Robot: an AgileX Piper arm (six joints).
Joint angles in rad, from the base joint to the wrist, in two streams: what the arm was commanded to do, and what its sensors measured. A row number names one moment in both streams.
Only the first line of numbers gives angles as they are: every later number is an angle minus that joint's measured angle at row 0.
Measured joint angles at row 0:
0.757, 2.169, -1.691, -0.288, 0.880, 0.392
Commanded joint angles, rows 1 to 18:
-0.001, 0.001, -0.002, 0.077, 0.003, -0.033
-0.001, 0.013, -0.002, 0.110, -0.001, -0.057
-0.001, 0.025, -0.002, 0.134, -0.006, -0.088
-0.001, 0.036, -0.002, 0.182, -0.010, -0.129
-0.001, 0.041, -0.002, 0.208, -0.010, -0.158
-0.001, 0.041, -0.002, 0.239, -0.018, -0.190
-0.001, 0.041, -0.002, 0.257, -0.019, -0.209
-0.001, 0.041, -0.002, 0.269, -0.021, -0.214
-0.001, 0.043, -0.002, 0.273, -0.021, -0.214
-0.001, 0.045, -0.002, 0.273, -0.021, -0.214
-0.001, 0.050, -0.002, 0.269, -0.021, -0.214
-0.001, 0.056, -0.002, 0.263, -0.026, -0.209
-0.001, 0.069, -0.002, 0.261, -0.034, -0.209
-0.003, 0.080, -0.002, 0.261, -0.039, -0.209
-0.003, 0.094, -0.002, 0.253, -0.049, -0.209
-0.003, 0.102, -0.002, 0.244, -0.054, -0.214
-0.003, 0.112, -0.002, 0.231, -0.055, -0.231
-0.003, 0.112, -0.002, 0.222, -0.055, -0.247
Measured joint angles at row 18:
0.000, 0.084, 0.000, 0.260, -0.034, -0.202
